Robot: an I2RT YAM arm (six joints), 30 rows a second.
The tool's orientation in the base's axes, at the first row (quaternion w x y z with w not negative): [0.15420, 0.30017, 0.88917, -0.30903]
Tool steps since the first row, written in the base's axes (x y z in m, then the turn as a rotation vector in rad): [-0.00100, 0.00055, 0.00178, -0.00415, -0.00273, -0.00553]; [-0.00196, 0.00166, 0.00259, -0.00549, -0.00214, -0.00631]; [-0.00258, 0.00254, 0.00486, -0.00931, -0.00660, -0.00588]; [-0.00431, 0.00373, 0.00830, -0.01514, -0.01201, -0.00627]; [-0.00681, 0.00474, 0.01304, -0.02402, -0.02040, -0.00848]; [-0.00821, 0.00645, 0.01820, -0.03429, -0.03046, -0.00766]
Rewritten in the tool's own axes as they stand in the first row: [0.00020, -0.00110, -0.00180, 0.00455, -0.00180, 0.00560]; [0.00105, -0.00137, -0.00321, 0.00620, -0.00192, 0.00569]; [0.00087, -0.00225, -0.00556, 0.00700, -0.00732, 0.00789]; [0.00115, -0.00416, -0.00910, 0.00931, -0.01421, 0.01114]; [0.00134, -0.00726, -0.01358, 0.01350, -0.02406, 0.01743]; [0.00080, -0.00943, -0.01873, 0.01665, -0.03722, 0.02235]
